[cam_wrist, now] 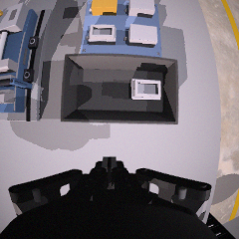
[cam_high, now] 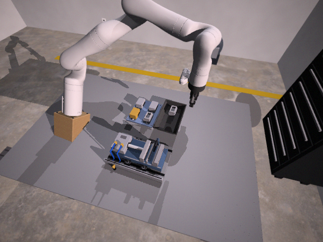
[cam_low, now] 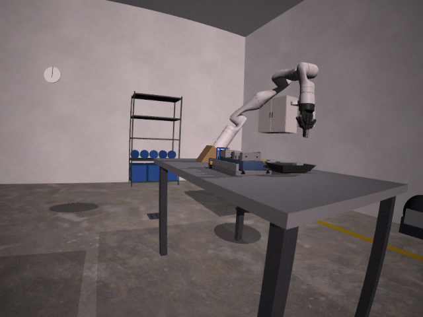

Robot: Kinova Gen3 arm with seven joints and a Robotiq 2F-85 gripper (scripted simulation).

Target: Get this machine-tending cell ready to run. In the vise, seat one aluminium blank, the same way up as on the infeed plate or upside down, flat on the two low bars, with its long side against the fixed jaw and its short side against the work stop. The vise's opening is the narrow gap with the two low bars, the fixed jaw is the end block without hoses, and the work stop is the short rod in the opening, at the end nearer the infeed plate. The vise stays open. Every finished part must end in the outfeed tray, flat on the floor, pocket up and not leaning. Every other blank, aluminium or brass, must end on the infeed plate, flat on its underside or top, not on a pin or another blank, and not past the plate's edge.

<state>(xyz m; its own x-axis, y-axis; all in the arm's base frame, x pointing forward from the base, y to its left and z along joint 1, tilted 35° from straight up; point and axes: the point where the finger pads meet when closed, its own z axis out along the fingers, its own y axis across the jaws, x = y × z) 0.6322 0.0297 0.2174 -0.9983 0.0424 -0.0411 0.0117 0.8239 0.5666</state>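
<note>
Right now my hand is 32 cm past the brass blank, 17 cm above it and 1 cm to the left of it. The rest, counted from my hand: vise rail (34 cm to the right, 20 cm behind, 17 cm below); hose block (29 cm behind, 25 cm to the right, 12 cm below); vise (25 cm to the right, 20 cm behind, 16 cm below).
</note>
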